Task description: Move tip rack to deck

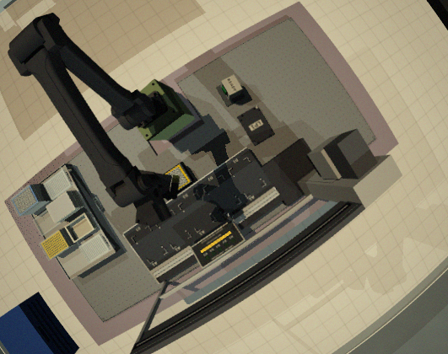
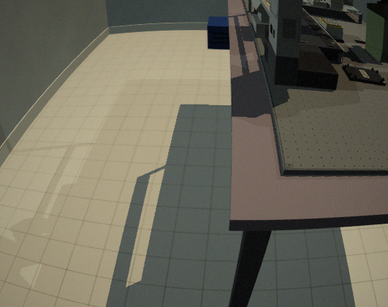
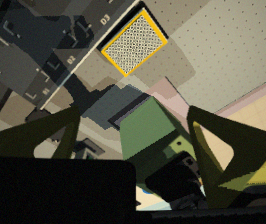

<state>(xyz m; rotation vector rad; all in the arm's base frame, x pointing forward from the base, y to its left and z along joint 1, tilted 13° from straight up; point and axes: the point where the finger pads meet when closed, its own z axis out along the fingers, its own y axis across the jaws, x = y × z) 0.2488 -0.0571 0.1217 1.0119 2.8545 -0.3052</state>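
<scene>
The yellow tip rack lies 10 mm behind my hand, 10 mm to the left of it and 270 mm below it. Also, from my hand: shelf label (100 mm behind, 360 mm to the right, 320 mm below); ready key box (210 mm behind, 380 mm to the left, 250 mm below); RG nest (310 mm below).
</scene>
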